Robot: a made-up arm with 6 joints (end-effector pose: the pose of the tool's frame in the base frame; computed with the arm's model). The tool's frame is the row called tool.
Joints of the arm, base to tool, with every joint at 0 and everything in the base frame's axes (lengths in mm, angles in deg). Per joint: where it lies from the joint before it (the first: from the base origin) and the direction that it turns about. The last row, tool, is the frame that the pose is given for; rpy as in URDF.
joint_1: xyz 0 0 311.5 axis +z
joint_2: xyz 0 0 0 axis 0 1 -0.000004
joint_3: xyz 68.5 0 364.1 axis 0 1 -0.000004
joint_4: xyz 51.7 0 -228.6 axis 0 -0.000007 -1
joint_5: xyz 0 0 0 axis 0 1 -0.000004
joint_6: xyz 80.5 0 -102.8 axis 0 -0.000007 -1
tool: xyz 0 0 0 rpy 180 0 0
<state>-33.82 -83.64 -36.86 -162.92 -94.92 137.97</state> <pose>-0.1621 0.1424 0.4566 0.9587 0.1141 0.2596 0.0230</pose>
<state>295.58 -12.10 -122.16 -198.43 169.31 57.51</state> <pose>0.0244 0.0209 0.8851 -0.8346 -0.2886 0.0200 0.4687</pose>
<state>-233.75 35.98 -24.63 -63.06 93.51 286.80</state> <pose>-0.0485 0.2282 0.2686 -0.4763 0.4457 -0.4510 0.6092</pose>
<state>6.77 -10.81 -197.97 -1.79 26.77 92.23</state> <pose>-0.2388 -0.0275 0.9574 0.0178 -0.0066 -0.6598 0.7512</pose>
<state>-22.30 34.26 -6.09 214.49 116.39 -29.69</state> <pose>0.2313 -0.1731 0.2749 0.0458 0.6901 -0.5452 0.4737</pose>
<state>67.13 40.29 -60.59 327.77 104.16 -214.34</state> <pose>0.1905 0.2877 0.2638 0.6352 -0.3522 0.4168 0.5465</pose>
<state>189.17 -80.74 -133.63 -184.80 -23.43 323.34</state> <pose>0.4534 0.0829 0.7132 0.0798 0.0557 0.9574 0.2719</pose>
